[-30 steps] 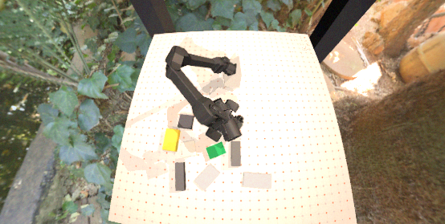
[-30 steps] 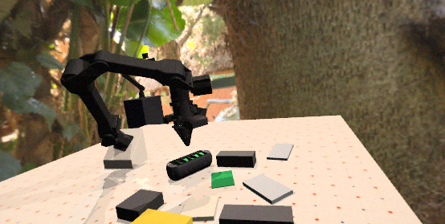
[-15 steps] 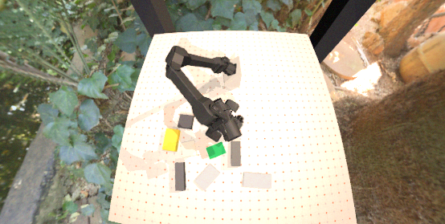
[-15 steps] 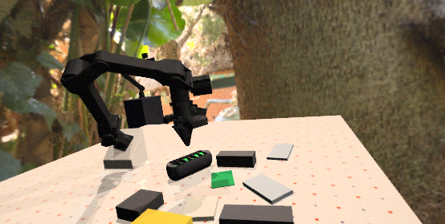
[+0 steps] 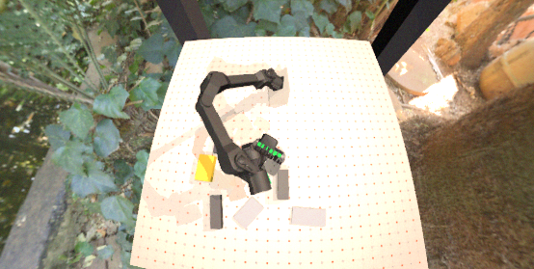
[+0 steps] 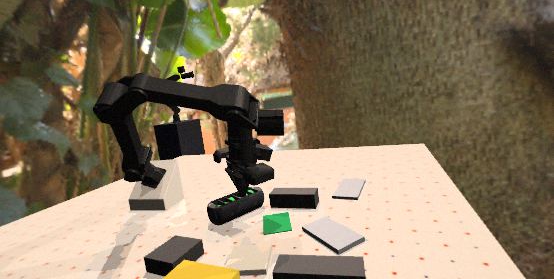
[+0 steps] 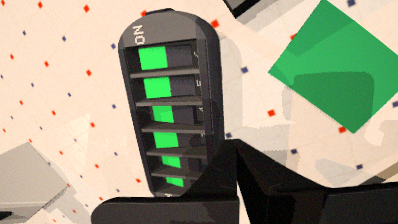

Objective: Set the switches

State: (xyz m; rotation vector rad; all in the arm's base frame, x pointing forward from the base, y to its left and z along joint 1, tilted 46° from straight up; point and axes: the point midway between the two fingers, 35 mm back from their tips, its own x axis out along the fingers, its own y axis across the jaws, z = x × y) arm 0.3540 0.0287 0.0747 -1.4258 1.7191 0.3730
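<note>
The green tile lies 90 mm ahead of my gripper tip and 60 mm below it. The rest, counted from my gripper tip: yellow block (250 mm to the right, 70 mm ahead, 40 mm below); dark block (100 mm to the left, 90 mm ahead, 40 mm below); cream tile (150 mm to the right, 100 mm ahead, 50 mm below).
</note>
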